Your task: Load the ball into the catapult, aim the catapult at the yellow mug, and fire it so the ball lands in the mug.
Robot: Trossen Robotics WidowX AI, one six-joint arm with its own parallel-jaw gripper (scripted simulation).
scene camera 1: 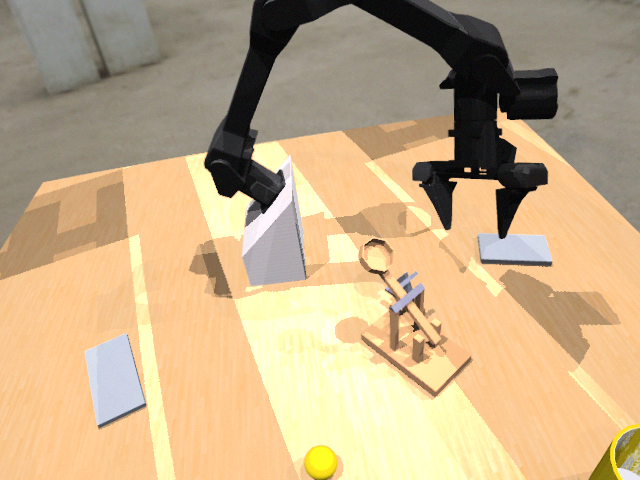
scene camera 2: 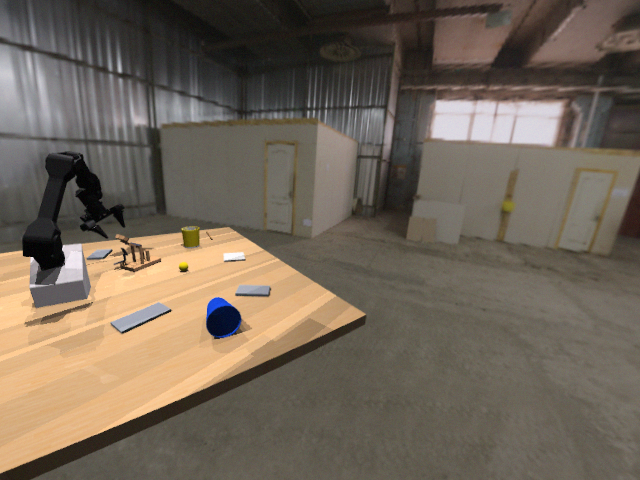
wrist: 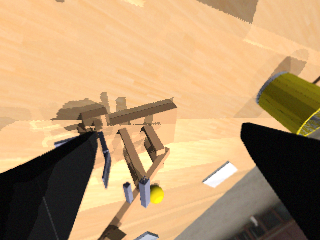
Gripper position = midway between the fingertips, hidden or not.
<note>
My gripper [scene camera 1: 473,234] is open, holding nothing. Also in view: a wooden catapult [scene camera 1: 403,336], a blue cup [scene camera 2: 222,319] and a grey plate [scene camera 1: 526,249].
My gripper is seen too in scene camera 2 [scene camera 2: 116,232] and in the wrist view [wrist: 170,134]. Scene camera 1 misses the blue cup: it is out of frame. The wrist view misses the blue cup: it is out of frame.
</note>
